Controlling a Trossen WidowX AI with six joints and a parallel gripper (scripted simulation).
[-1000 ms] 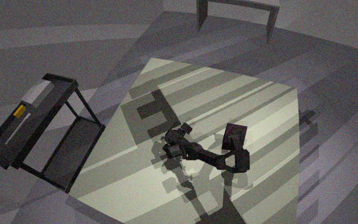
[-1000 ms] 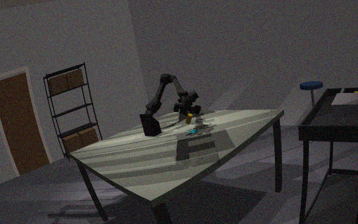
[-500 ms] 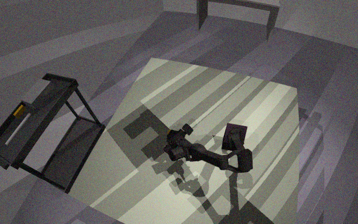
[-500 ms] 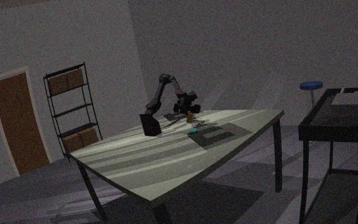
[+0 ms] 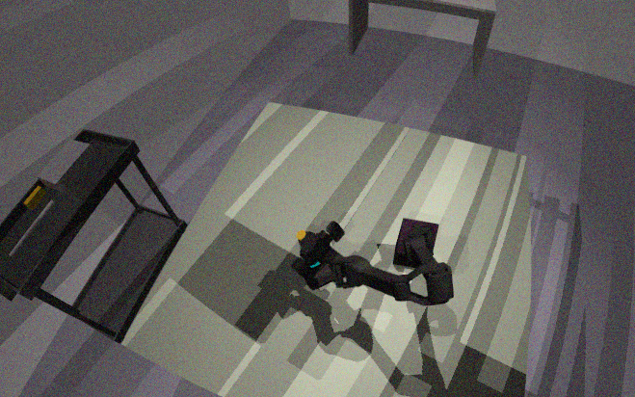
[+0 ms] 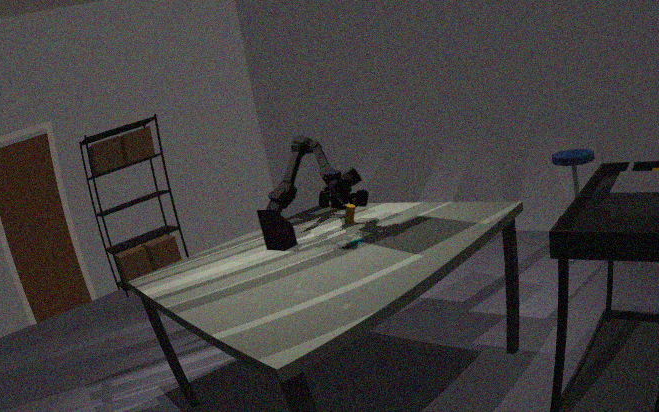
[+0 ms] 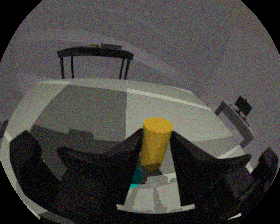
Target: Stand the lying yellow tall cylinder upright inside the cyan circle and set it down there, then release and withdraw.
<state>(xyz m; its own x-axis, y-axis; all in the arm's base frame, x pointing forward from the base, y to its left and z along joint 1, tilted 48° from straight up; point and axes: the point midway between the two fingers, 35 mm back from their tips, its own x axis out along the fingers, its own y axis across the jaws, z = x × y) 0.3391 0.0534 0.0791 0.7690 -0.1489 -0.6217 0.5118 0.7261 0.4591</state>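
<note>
The cyan circle lies 14 cm below my gripper tip, 2 cm to the left of it and 2 cm behind it. From my gripper tip the other things lie so: yellow tall cylinder 2 cm below, 1 cm behind.
</note>
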